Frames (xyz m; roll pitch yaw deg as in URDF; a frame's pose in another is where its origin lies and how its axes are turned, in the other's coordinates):
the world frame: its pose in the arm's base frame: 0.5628 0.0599 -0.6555 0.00 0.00 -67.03
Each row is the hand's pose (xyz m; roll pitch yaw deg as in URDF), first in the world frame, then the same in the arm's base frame.
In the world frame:
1: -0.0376 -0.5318 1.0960 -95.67 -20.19 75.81
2: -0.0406 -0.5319 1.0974 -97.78 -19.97 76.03
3: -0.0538 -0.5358 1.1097 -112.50 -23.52 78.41
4: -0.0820 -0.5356 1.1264 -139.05 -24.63 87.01
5: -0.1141 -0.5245 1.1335 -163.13 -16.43 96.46
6: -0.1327 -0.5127 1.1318 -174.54 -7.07 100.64
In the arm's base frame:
1: 0.0585 -0.1130 0.4405 -95.67 -20.19 8.78
2: 0.0572 -0.1103 0.4419 -97.78 -19.97 9.00
3: 0.0485 -0.0997 0.4542 -112.50 -23.52 11.38
4: 0.0377 -0.0736 0.4709 -139.05 -24.63 19.98
5: 0.0354 -0.0397 0.4780 -163.13 -16.43 29.43
6: 0.0390 -0.0180 0.4763 -174.54 -7.07 33.61

